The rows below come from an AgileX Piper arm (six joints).
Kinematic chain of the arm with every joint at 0, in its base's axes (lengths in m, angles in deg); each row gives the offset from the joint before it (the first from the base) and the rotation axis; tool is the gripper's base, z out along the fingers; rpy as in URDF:
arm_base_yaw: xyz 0 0 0.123 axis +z
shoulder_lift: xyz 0 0 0 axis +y
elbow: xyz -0.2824 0 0.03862 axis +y
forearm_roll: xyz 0.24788 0 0.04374 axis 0.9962 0 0.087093
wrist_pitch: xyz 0 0 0 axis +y
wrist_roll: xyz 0.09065 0 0.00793 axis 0.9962 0 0.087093
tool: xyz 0 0 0 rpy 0 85.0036 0
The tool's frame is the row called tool.
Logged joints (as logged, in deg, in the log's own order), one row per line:
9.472, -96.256, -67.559, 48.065, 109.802, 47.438
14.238, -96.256, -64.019, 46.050, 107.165, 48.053
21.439, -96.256, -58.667, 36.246, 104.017, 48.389
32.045, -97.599, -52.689, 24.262, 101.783, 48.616
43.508, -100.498, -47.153, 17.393, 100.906, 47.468
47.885, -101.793, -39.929, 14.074, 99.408, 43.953
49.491, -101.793, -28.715, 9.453, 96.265, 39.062
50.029, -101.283, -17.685, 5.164, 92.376, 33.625
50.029, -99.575, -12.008, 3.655, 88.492, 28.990
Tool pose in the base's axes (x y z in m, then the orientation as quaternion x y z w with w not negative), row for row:
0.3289, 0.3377, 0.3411, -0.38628, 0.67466, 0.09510, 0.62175
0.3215, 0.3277, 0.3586, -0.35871, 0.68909, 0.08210, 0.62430
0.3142, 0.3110, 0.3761, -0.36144, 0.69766, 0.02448, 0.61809
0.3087, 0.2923, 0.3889, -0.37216, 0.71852, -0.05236, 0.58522
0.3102, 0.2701, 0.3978, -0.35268, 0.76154, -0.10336, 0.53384
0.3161, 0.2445, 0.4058, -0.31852, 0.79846, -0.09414, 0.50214
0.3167, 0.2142, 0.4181, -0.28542, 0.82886, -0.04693, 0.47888
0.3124, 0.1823, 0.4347, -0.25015, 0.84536, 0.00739, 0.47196
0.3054, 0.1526, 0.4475, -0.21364, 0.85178, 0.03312, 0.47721
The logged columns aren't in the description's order. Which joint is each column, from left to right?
Columns, left to right: wrist_pitch, elbow, forearm_roll, wrist_roll, shoulder_lift, arm_base_yaw.
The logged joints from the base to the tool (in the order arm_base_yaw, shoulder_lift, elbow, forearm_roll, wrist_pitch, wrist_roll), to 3 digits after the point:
47.438, 109.802, -96.256, -67.559, 9.472, 48.065
48.053, 107.165, -96.256, -64.019, 14.238, 46.050
48.389, 104.017, -96.256, -58.667, 21.439, 36.246
48.616, 101.783, -97.599, -52.689, 32.045, 24.262
47.468, 100.906, -100.498, -47.153, 43.508, 17.393
43.953, 99.408, -101.793, -39.929, 47.885, 14.074
39.062, 96.265, -101.793, -28.715, 49.491, 9.453
33.625, 92.376, -101.283, -17.685, 50.029, 5.164
28.990, 88.492, -99.575, -12.008, 50.029, 3.655

